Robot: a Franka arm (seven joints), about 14 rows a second.
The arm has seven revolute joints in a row. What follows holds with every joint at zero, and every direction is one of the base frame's.
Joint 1 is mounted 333 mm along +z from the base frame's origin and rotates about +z.
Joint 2 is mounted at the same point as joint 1 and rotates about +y.
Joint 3 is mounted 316 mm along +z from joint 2 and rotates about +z.
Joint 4 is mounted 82.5 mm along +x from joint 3 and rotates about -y.
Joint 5 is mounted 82.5 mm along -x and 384 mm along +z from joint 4 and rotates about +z.
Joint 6 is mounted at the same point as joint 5 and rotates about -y.
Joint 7 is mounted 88 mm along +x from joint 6 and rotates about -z.
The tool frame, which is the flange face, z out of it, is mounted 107 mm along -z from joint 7; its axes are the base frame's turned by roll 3.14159, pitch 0 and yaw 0 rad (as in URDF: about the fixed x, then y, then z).
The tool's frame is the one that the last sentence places.
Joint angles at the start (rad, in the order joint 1, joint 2, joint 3, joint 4, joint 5, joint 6, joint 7): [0.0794, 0.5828, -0.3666, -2.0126, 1.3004, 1.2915, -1.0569]
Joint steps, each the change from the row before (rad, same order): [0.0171, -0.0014, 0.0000, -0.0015, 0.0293, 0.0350, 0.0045]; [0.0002, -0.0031, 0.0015, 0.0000, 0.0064, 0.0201, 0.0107]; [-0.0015, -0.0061, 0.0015, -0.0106, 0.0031, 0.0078, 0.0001]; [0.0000, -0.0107, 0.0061, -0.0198, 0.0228, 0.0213, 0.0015]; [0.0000, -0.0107, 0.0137, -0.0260, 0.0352, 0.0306, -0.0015]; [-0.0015, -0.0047, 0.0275, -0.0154, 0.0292, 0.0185, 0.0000]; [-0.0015, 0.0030, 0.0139, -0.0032, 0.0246, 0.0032, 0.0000]
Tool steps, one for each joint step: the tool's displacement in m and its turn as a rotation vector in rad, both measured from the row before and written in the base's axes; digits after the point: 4 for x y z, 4 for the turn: [0.0054, 0.0065, -0.0009, -0.0160, -0.0095, -0.0241]; [0.0024, -0.0008, 0.0003, -0.0143, 0.0027, -0.0146]; [-0.0021, -0.0004, -0.0003, -0.0016, 0.0023, -0.0086]; [-0.0017, 0.0021, -0.0006, 0.0010, 0.0011, -0.0278]; [-0.0022, 0.0053, -0.0027, 0.0038, 0.0013, -0.0368]; [-0.0009, 0.0124, -0.0026, 0.0153, 0.0032, -0.0141]; [0.0010, 0.0064, -0.0017, 0.0163, 0.0011, -0.0126]
